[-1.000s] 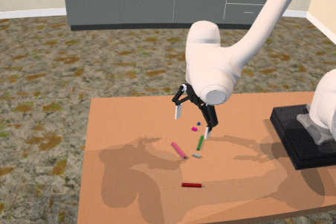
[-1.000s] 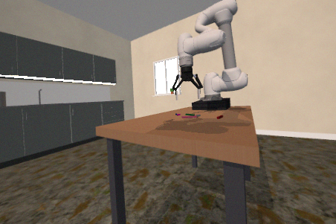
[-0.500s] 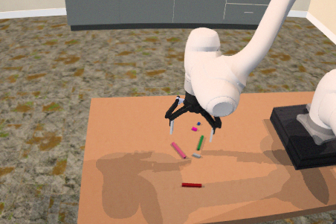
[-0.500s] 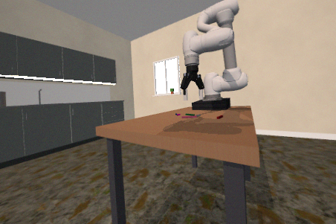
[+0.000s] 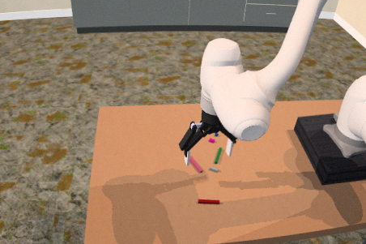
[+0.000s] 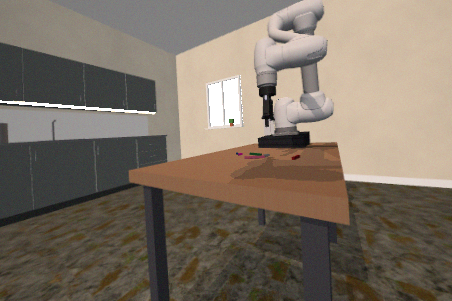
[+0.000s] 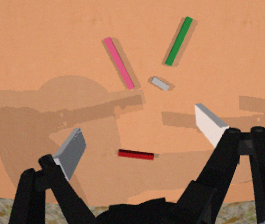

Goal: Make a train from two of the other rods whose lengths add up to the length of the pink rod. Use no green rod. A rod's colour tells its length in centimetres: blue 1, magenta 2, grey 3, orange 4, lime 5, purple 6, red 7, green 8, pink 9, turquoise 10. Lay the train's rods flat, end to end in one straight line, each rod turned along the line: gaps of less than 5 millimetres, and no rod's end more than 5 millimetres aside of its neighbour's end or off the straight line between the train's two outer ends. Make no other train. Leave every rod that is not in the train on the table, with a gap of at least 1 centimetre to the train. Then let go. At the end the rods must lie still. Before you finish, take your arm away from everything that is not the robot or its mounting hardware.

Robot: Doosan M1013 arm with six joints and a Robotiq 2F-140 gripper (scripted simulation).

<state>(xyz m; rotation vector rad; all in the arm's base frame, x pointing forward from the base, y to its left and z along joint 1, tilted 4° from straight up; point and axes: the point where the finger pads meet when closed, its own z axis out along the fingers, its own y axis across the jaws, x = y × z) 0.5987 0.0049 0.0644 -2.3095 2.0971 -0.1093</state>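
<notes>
Right now my hand is 20 mm short of the red rod, 100 mm to the right of it and 110 mm above it. Round my hand: green rod (80 mm behind, 90 mm to the right, 110 mm below); then short grey rod (40 mm behind, 30 mm to the right, 110 mm below); then pink rod (20 mm ahead, 70 mm to the right, 110 mm below).
</notes>
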